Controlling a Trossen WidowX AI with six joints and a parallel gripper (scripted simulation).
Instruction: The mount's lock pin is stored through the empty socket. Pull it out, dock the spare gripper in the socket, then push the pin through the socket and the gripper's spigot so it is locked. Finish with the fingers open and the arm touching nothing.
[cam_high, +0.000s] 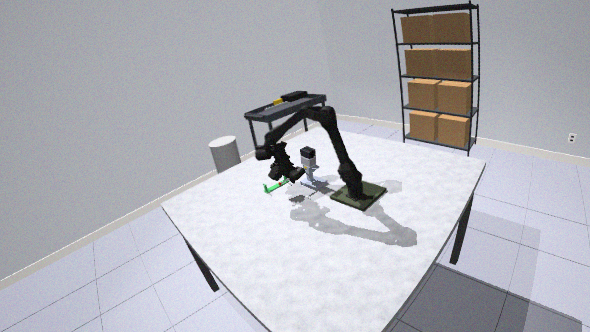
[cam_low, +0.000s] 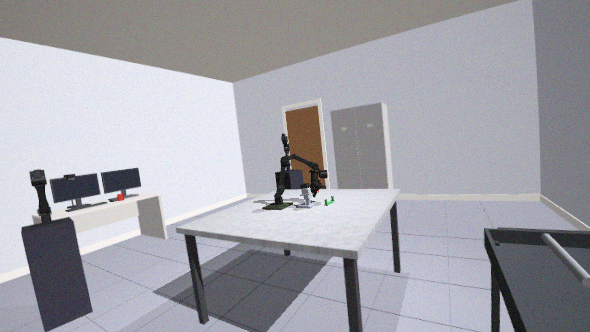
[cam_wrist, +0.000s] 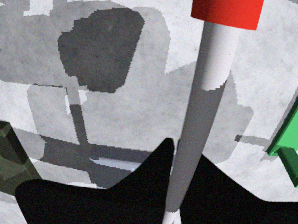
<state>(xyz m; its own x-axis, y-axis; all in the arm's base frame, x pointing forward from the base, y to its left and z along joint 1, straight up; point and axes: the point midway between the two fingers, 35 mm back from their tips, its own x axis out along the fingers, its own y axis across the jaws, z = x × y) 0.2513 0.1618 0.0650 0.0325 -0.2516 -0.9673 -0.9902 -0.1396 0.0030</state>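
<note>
My gripper tip is 10 cm to the left of the mount. From my gripper tip the other things lie so: green holder (12 cm ahead, 4 cm to the left, 2 cm below); spare gripper (10 cm to the right, 8 cm above, 1 cm ahead).
</note>
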